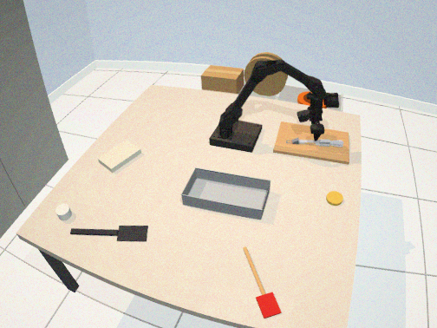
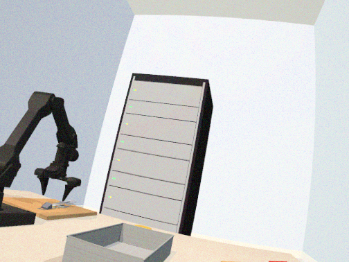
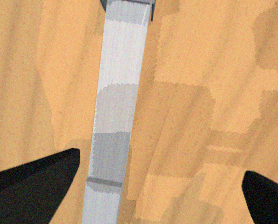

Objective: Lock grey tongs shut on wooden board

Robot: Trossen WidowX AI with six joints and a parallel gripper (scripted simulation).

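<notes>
My gripper tip is now 3 cm short of the yellow lock piece, 3 cm to the left of it and 3 cm above it. From my gripper tip the other things lie so: wooden board 4 cm below; grey roasting tin 41 cm ahead, 34 cm to the right, 2 cm below; yellow disc 36 cm ahead, 9 cm to the left, 4 cm below.
</notes>
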